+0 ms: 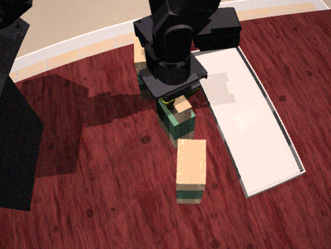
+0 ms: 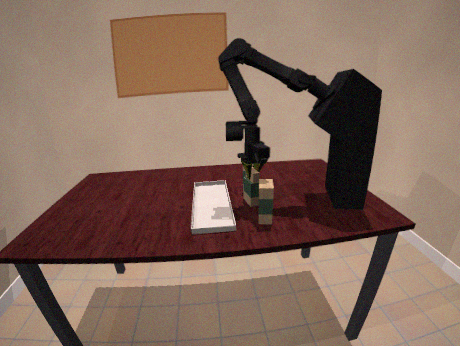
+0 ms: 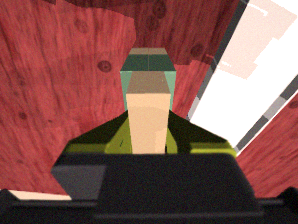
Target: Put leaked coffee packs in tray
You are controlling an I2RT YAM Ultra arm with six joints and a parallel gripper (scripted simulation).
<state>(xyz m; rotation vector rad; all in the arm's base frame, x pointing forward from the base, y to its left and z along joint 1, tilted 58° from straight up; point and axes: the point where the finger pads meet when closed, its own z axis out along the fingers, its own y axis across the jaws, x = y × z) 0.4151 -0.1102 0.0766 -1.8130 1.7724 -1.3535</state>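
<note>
The white tray is 15 cm ahead of my hand, 8 cm to the right of it and 11 cm below it.
</note>
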